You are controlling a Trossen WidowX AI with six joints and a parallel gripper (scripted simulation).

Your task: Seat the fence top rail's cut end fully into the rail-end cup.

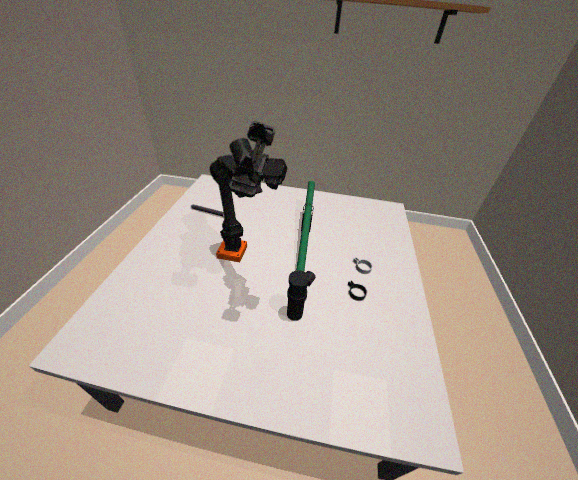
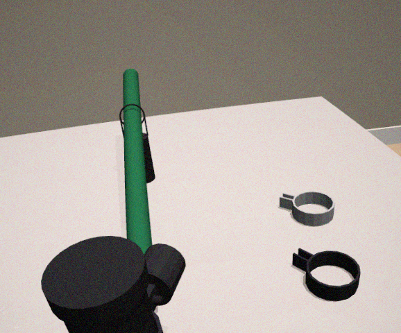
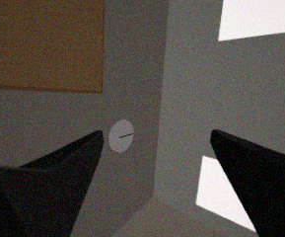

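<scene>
Right now the rail-end cup is 15 cm ahead of my gripper tip, 9 cm to the left of it and 53 cm below it. From my gripper tip the other things lie so: small post: 12 cm ahead, 54 cm to the left, 55 cm below.
</scene>
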